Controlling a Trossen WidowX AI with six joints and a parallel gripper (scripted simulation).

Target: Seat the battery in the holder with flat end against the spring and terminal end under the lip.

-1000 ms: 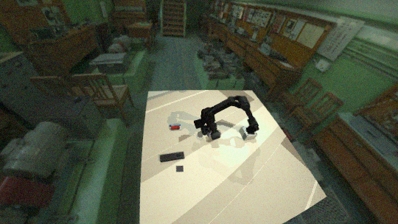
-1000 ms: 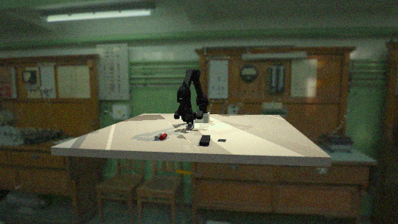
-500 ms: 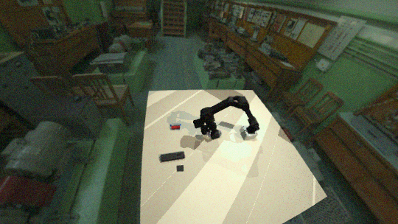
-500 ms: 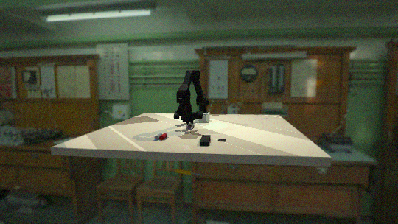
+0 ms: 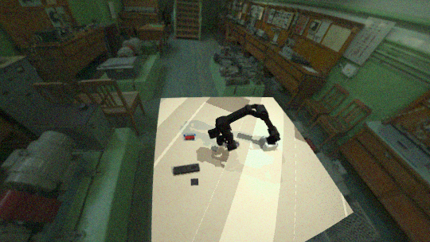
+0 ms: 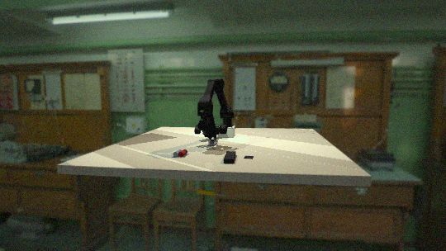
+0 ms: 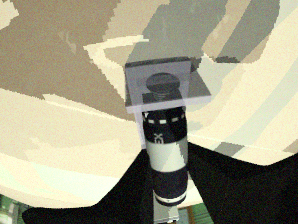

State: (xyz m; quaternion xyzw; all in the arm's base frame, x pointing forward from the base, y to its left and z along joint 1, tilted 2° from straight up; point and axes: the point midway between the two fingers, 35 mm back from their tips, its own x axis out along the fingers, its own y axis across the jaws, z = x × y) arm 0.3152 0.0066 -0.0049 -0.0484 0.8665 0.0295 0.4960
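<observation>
Now: gripper tip 1 cm below the battery. Round my gripper tip: black bar: 32 cm ahead, 20 cm to the left, 1 cm below; then black square: 28 cm to the left, 26 cm ahead, 2 cm below.
</observation>
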